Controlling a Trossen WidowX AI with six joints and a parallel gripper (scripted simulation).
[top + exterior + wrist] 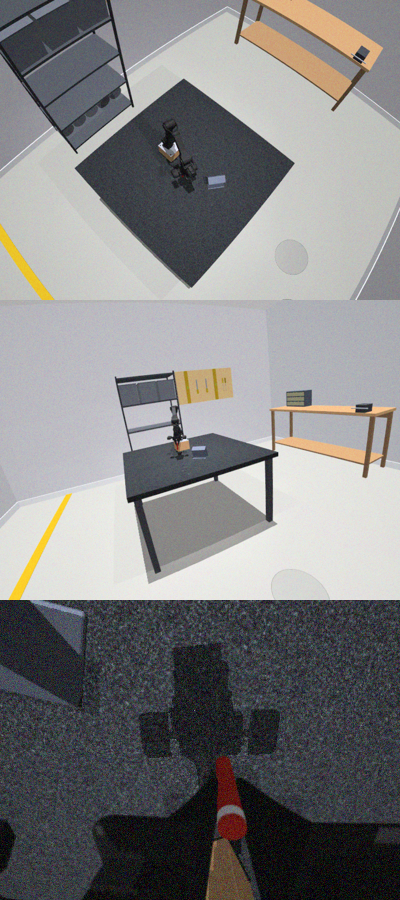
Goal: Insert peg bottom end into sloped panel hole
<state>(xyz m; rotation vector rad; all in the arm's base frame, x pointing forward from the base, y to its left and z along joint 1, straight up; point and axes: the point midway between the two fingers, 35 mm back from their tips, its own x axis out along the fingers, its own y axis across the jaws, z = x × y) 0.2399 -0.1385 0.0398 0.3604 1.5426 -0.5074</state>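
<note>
Now: the grey sloped panel 21 cm ahead of my gripper tip, 13 cm to the left of it and 6 cm below it. Round my gripper tip: red peg 2 cm above.
</note>
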